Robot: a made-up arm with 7 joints. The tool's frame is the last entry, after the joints.
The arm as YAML. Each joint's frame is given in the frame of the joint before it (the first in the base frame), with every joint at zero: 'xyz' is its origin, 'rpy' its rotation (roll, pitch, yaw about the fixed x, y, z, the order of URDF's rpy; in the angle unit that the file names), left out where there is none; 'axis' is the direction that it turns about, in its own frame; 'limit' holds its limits. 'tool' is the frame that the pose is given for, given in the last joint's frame.
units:
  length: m
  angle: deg
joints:
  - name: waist
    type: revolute
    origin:
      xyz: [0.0, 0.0, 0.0]
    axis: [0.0, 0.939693, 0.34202]
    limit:
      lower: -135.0
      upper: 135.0
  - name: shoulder
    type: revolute
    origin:
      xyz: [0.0, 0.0, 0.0]
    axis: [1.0, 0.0, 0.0]
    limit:
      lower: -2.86
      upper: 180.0
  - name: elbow
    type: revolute
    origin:
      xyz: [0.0, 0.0, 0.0]
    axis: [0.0, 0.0, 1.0]
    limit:
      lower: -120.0
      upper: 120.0
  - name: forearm
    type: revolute
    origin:
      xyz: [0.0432, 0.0, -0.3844]
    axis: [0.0, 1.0, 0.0]
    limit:
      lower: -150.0
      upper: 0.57
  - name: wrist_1
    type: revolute
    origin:
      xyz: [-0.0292, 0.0, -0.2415]
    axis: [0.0, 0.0, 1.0]
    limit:
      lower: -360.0
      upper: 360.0
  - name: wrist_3
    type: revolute
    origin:
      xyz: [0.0, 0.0, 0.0]
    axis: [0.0, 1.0, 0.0]
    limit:
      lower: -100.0
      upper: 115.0
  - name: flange
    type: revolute
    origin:
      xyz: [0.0, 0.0, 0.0]
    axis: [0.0, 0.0, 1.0]
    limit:
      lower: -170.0
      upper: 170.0
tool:
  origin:
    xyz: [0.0, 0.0, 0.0]
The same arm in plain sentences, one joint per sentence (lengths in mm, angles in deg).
The arm has seven revolute joints in a row. What follows holds with every joint at zero, and every direction is one of the base frame's.
The first joint lies at the same point as the base frame's origin and rotates about the direction (0, 0.9397, 0.342), from -135 to 135 deg.
The second joint lies at the same point as the first joint and rotates about +x, from -2.86 to 180 deg.
The third joint lies at the same point as the second joint and rotates about +z, from -120 to 120 deg.
The fourth joint lies 43.2 mm along +x and 384.4 mm along -z from the third joint and rotates about +y, from -150 to 0.57 deg.
The fifth joint lies 29.2 mm along -x and 241.5 mm along -z from the fourth joint and rotates about +z, from -360 to 360 deg.
The sixth joint lies at the same point as the fifth joint and rotates about +y, from -100 to 115 deg.
The seventh joint lies at the same point as the sixth joint and rotates about +z, from -170 to 170 deg.
The tool frame, which is the frame that the pose is given for, lies at the same point as the seventh joint; its axes are parallel to the base frame's.

